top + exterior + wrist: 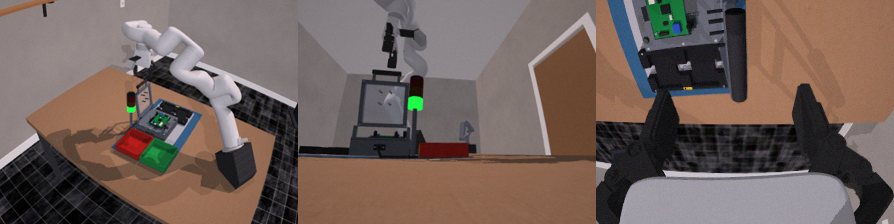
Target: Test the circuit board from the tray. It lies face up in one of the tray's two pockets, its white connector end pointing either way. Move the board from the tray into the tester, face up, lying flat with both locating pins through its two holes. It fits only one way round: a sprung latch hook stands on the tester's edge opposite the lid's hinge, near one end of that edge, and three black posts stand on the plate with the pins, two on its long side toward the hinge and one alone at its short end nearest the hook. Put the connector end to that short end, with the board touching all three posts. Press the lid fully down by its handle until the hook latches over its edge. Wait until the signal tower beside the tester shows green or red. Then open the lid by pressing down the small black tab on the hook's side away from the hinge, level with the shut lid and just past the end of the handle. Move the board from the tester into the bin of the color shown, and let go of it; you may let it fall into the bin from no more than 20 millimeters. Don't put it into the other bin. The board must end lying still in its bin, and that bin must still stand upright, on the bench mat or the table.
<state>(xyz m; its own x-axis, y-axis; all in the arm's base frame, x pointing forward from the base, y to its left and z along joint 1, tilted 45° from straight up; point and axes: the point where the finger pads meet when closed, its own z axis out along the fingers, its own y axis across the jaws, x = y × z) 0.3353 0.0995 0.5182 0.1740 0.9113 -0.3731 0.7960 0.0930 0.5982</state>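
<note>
Now: hand 130 mm past the green circuit board, 30 mm to the right of it and 260 mm above it. From my hand the other things lie so: tester lid (10 mm behind, 150 mm below); black latch block (170 mm behind, 100 mm to the left, 240 mm below); tester plate (120 mm behind, 30 mm to the left, 260 mm below).
</note>
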